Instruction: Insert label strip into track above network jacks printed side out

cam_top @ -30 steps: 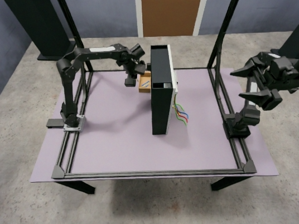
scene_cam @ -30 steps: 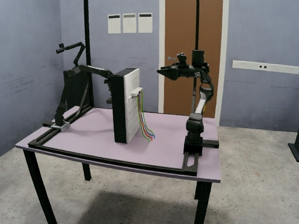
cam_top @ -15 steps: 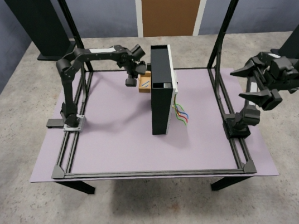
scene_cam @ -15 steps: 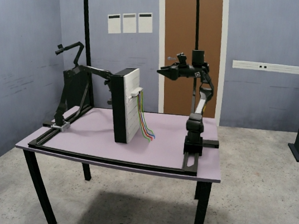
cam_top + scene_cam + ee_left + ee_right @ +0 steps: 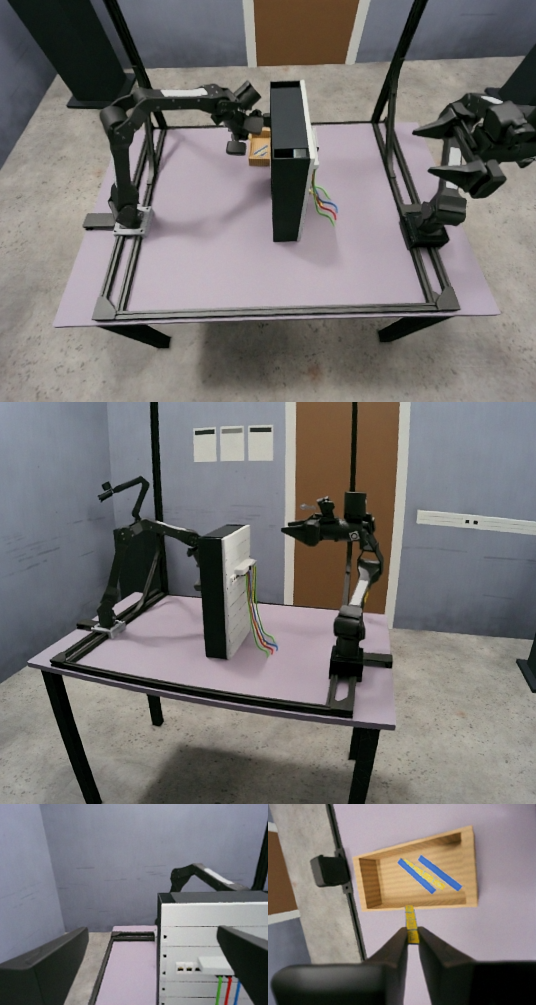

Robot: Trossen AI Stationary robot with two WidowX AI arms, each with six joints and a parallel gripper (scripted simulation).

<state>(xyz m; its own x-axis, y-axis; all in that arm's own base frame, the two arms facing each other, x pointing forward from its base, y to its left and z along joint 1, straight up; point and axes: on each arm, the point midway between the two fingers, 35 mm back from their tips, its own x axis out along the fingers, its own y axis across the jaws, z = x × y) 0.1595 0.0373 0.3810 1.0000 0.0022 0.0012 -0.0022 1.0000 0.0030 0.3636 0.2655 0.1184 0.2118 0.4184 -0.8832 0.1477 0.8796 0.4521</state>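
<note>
My right hand is 20 mm past the yellow label strip, 10 mm to the right of it and 50 mm above it. The rest, counted from my right hand: white jack panel (200 mm ahead, 180 mm to the left, 50 mm above).
</note>
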